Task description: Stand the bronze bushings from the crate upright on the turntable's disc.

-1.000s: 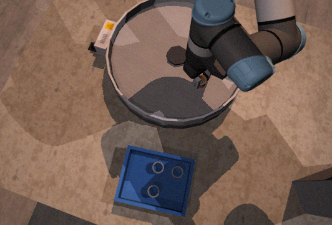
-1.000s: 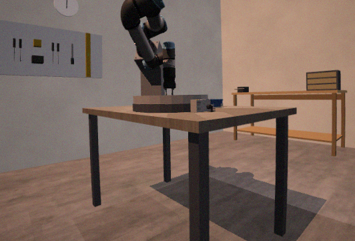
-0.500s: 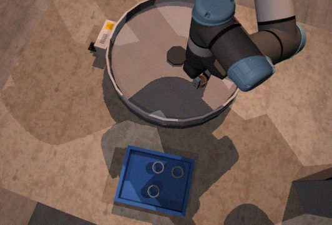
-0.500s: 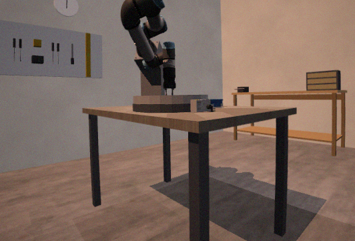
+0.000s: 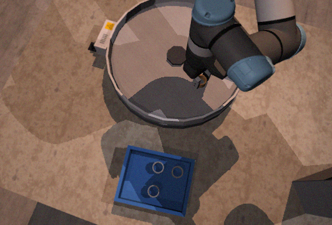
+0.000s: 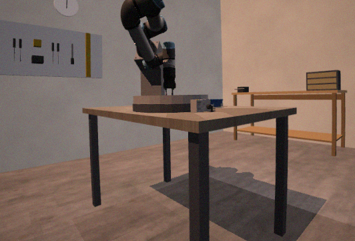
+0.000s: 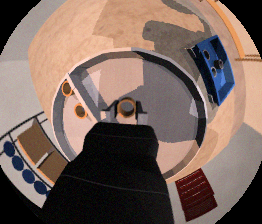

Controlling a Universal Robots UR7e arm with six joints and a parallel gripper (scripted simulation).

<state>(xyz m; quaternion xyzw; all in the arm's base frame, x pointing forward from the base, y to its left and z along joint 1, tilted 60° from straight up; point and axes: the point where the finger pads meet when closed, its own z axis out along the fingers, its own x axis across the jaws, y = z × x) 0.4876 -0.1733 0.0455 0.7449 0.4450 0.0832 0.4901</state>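
Right now my hand is 8 cm short of the turntable disc, 8 cm to the left of it and 3 cm above it. Also, from my hand: blue crate 10 cm ahead, 29 cm to the left, 5 cm below.
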